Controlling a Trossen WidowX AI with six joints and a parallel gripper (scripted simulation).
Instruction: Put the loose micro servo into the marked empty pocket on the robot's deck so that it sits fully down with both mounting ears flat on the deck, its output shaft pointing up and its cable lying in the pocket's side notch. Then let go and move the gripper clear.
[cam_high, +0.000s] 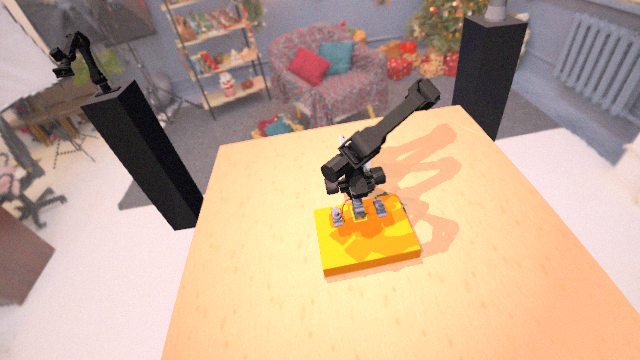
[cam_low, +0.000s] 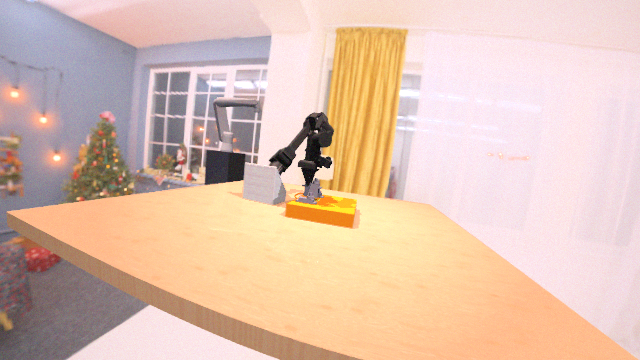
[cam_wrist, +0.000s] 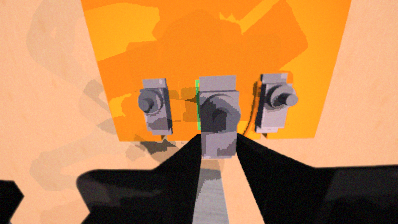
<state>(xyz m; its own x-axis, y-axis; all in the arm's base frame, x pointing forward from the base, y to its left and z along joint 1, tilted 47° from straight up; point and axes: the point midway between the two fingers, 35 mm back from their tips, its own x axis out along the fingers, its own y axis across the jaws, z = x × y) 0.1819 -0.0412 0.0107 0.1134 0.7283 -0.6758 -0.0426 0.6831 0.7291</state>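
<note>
Right now my gripper tip is 12 cm short of the orange deck and 8 cm above it.
</note>
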